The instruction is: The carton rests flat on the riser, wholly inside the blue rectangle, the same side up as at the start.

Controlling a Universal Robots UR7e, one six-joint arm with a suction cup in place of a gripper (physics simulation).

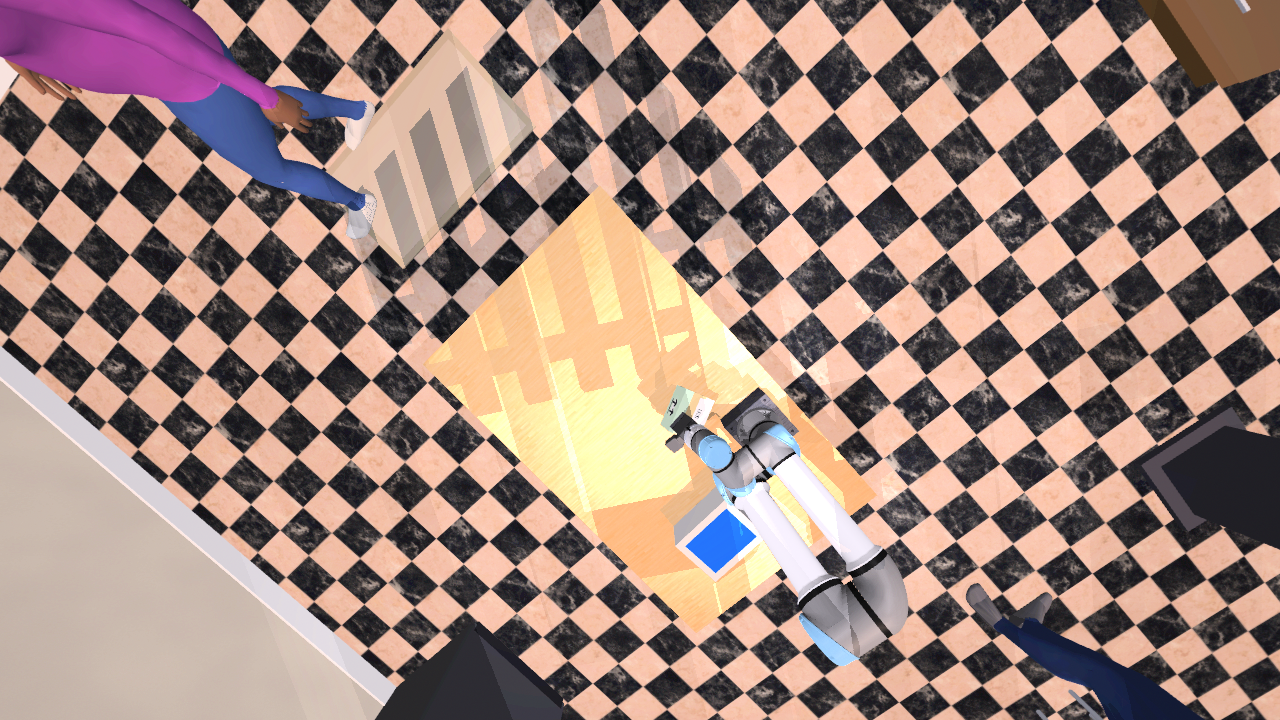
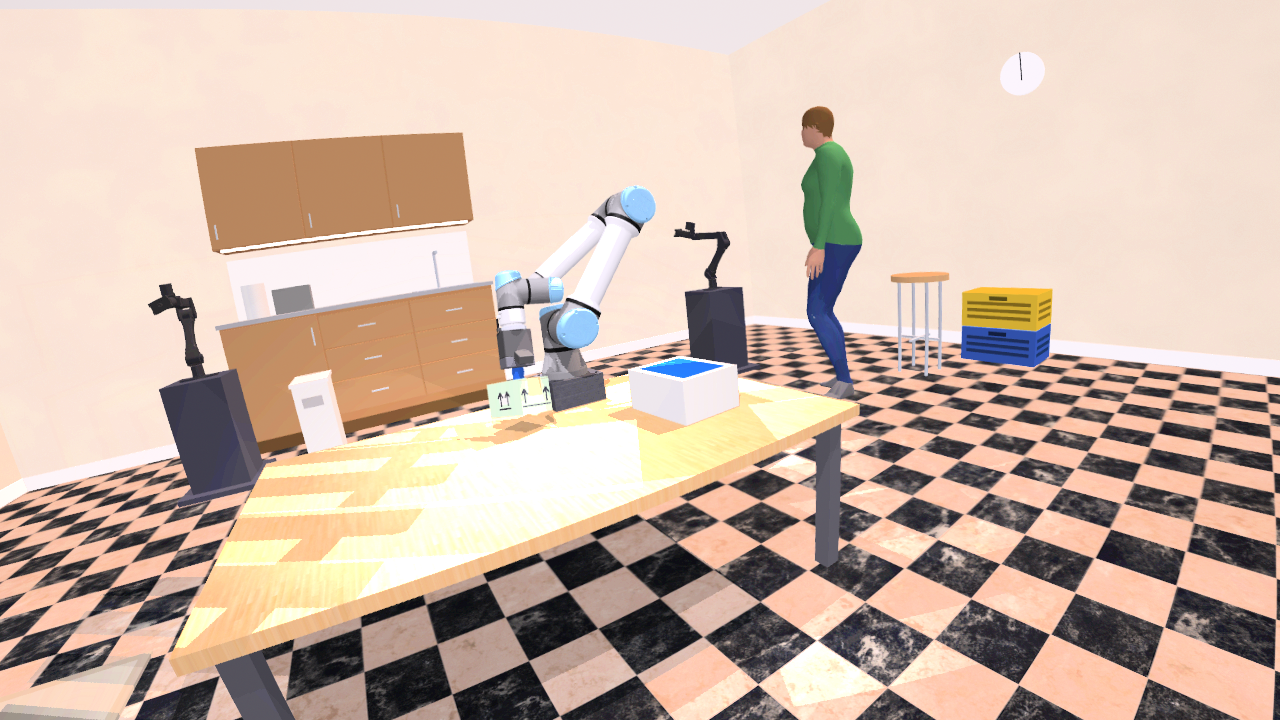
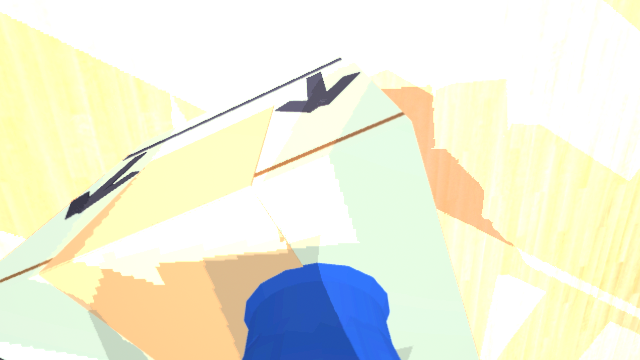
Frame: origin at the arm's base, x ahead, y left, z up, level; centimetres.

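Seen in the pictures: hand, its tool point: [image 2: 520,384] [image 3: 313,268]; arm's base, origin of its link: [image 1: 759,429] [image 2: 565,374].
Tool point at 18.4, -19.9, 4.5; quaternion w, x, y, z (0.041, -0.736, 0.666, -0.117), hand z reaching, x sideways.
Pixels of each thing's top centre, then the offset from my tool point to it, as dx, dy, dz. Level surfaces: height alone.
- carton, centre of its top: [image 2: 515,373] [image 1: 688,419] -3.3, -0.1, +2.5
- table, height of its surface: dz -13.7
- white riser, centre of its top: [image 2: 680,367] [image 1: 720,541] +16.7, +42.5, -1.7
- blue rectangle, centre of its top: [image 2: 680,367] [image 1: 720,541] +16.7, +42.5, -1.7
The carton [image 1: 676,407] [image 2: 519,396] [image 3: 384,188] is pale green with black arrows on its side. It sits at table height beside the arm's base, left of the riser; I cannot tell whether it touches the table [image 1: 555,393] [image 2: 447,502]. My suction cup [image 1: 685,432] [image 2: 517,370] [image 3: 317,308] is pressed on the carton's top face. The white riser [image 1: 690,527] [image 2: 689,405] stands on the table near the arm, and the blue rectangle [image 1: 723,542] [image 2: 682,367] on its top is bare.
The arm's dark base [image 2: 577,390] stands between the carton and the riser. A person in green [image 2: 827,232] stands beyond the table, another in purple [image 1: 133,45] is at the far side. Dark pedestals [image 2: 210,429] [image 2: 716,322], a white bin [image 2: 315,410], a stool [image 2: 919,317] and crates [image 2: 1006,326] stand around.
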